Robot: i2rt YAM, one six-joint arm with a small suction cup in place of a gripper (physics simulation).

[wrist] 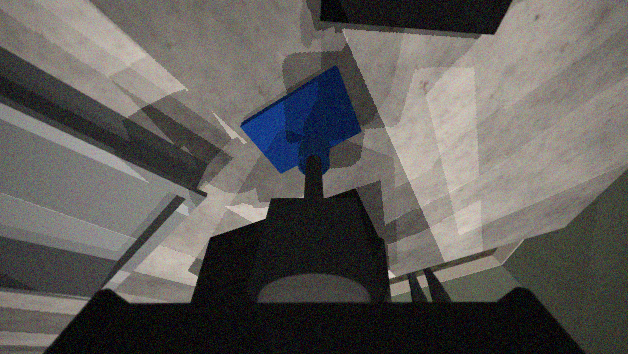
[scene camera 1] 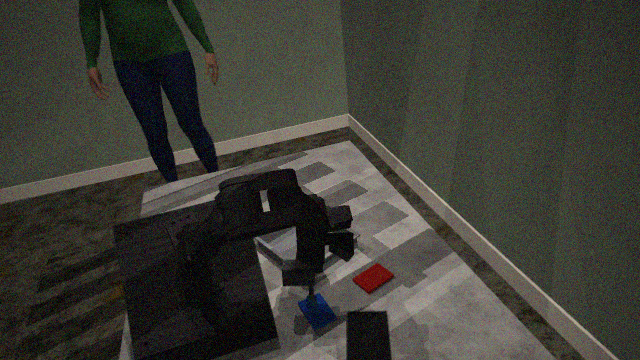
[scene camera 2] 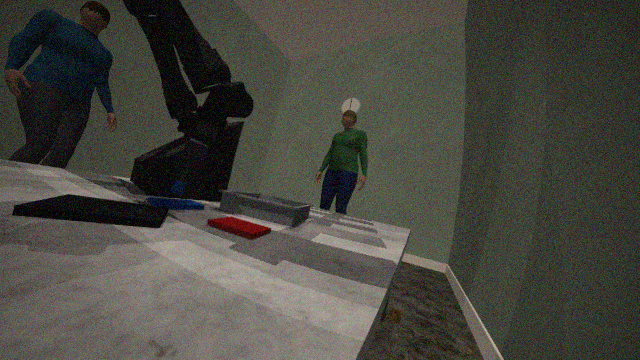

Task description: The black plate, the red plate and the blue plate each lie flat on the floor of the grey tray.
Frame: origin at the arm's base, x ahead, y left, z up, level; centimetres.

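Where they show: hand, tool point: [wrist: 313, 148] [scene camera 1: 312, 305] [scene camera 2: 177, 192]; arm's base, link origin: [scene camera 1: 195, 254].
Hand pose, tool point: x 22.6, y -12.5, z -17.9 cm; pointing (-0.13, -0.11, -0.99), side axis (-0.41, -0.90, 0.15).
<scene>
Things, the pixels of their top centre, and the offset from my tool point.
- blue plate, top centre: [wrist: 304, 129] [scene camera 1: 316, 309] [scene camera 2: 177, 201] dx +1.1, dy +0.1, dz -1.9 cm
- red plate, top centre: [scene camera 2: 240, 224] [scene camera 1: 373, 276] dx +19.4, dy +2.9, dz -2.1 cm
- black plate, top centre: [scene camera 2: 111, 206] [scene camera 1: 368, 335] dx +8.5, dy -13.0, dz -1.9 cm
The blue plate [scene camera 1: 318, 312] [scene camera 2: 176, 203] [wrist: 305, 116] lies flat on the patterned table top, outside the tray. My suction cup [scene camera 1: 311, 299] [wrist: 313, 162] points down at the plate's edge nearest the arm, and it holds nothing. I cannot tell whether it touches the plate. The red plate [scene camera 1: 373, 277] [scene camera 2: 238, 227] lies flat on the table to the right. The black plate [scene camera 1: 368, 333] [scene camera 2: 151, 215] [wrist: 404, 14] lies flat at the front.
The arm's dark base block [scene camera 1: 193, 286] [scene camera 2: 186, 168] fills the table's left side. A person in a green top [scene camera 1: 172, 89] [scene camera 2: 345, 161] stands beyond the far table edge. The table edge [scene camera 2: 395, 275] drops to the floor, with walls close by.
</scene>
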